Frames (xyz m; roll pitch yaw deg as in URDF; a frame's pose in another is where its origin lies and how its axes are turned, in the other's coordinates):
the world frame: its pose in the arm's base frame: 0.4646 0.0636 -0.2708 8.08 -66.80 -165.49
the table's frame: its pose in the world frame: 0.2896 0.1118 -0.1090 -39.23 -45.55 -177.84
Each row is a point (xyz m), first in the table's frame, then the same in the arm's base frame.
Working: the table's frame: its pose in the arm's base frame: 0.3037 -0.1082 -0.0409 -40.50 21.48 22.32

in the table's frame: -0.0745 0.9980 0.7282
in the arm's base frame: -0.2603 0.9918 -0.1016
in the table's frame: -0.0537 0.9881 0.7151
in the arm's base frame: -0.2375 0.9838 -0.1125
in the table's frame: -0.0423 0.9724 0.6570
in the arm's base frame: -0.2203 0.9372 -0.1483
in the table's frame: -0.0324 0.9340 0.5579
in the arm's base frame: -0.1934 0.8471 -0.1988
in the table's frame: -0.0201 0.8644 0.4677
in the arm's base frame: -0.1483 0.7451 -0.2251
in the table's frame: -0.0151 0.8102 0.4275
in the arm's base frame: -0.1169 0.6852 -0.2226
